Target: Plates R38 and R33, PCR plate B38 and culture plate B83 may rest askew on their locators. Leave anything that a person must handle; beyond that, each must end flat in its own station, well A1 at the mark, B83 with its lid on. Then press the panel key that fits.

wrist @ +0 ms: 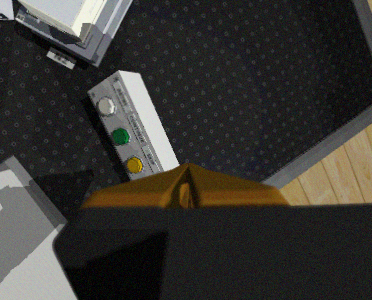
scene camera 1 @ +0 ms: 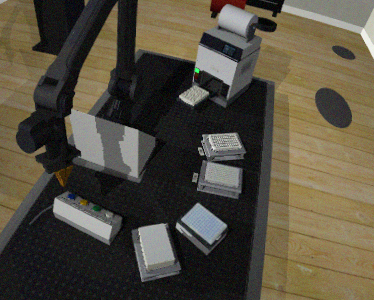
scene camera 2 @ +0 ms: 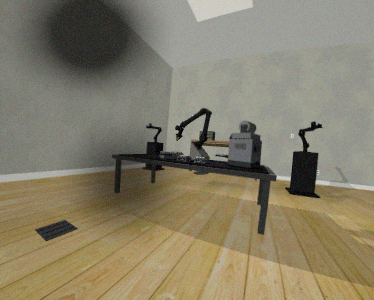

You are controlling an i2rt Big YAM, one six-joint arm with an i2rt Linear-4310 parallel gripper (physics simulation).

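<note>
My gripper (scene camera 1: pixel 63 183) (scene camera 2: pixel 178 138) (wrist: pixel 188 172) is shut and empty, above the blue-key end of the key panel (scene camera 1: pixel 84 221) (wrist: pixel 156 127). Its white key (scene camera 1: pixel 109 215) (wrist: pixel 106 107), green key (scene camera 1: pixel 96 208) (wrist: pixel 121 136) and yellow key (scene camera 1: pixel 84 202) (wrist: pixel 134 165) show; the blue key (scene camera 1: pixel 71 196) is hidden in the wrist view. A thick white plate (scene camera 1: pixel 156 246) (wrist: pixel 52 14) sits on a locator by the panel. A bluish plate (scene camera 1: pixel 203 223), a pale plate (scene camera 1: pixel 222 175) and a white well plate (scene camera 1: pixel 225 142) sit on other stations. Plate names and A1 marks are unreadable.
A white-grey box-like sealer (scene camera 1: pixel 227 60) (scene camera 2: pixel 244 149) with a roll stands at the back, a small white plate (scene camera 1: pixel 194 94) in front of it. A grey-white angled screen (scene camera 1: pixel 95 142) (wrist: pixel 25 235) stands behind the panel, near the arm.
</note>
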